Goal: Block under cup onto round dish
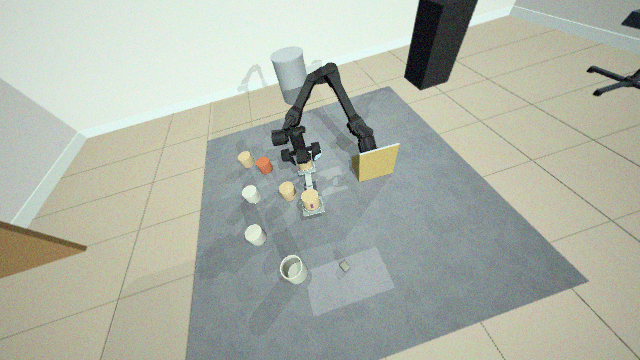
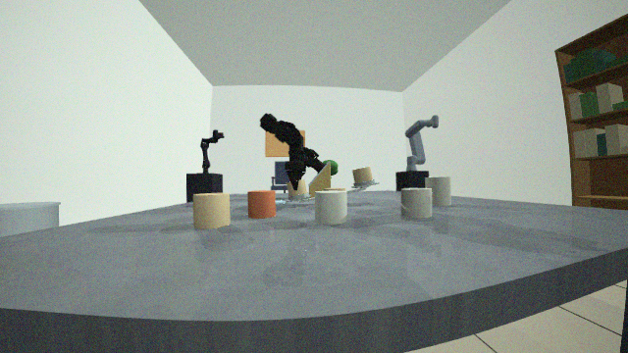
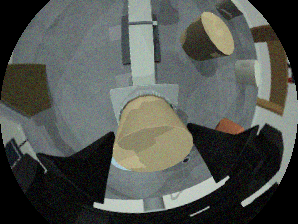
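My gripper tip is 100 mm to the left of the pale blue round dish, 60 mm past it and 50 mm above it. Round my gripper tip: orange cup 220 mm ahead, 110 mm to the right, 20 mm below; then teal block 20 mm below; then grey piece 520 mm to the left, 50 mm below, 10 mm behind.
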